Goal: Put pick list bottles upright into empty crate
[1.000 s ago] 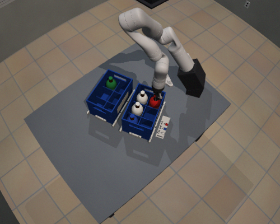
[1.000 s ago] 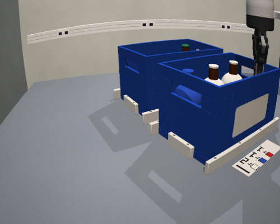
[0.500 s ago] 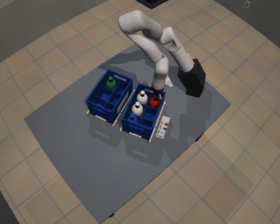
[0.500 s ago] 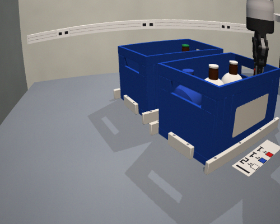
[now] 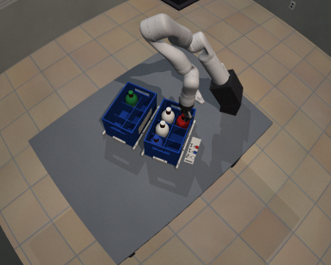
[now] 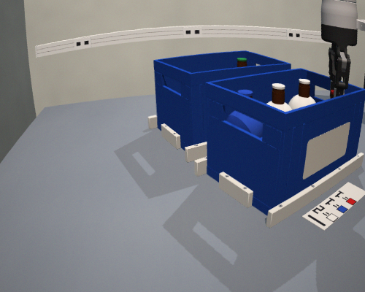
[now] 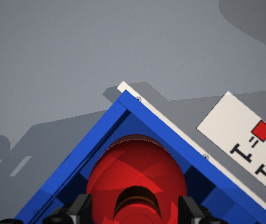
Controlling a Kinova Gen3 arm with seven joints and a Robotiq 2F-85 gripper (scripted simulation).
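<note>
My hand is 7 cm above the red-label bottle. From my hand the other things lie so: white bottle (8 cm to the right, 7 cm below, 4 cm ahead); then pick list (15 cm below, 13 cm to the left, 5 cm ahead); then blue-label bottle (20 cm ahead, 7 cm below, 1 cm to the right).
</note>
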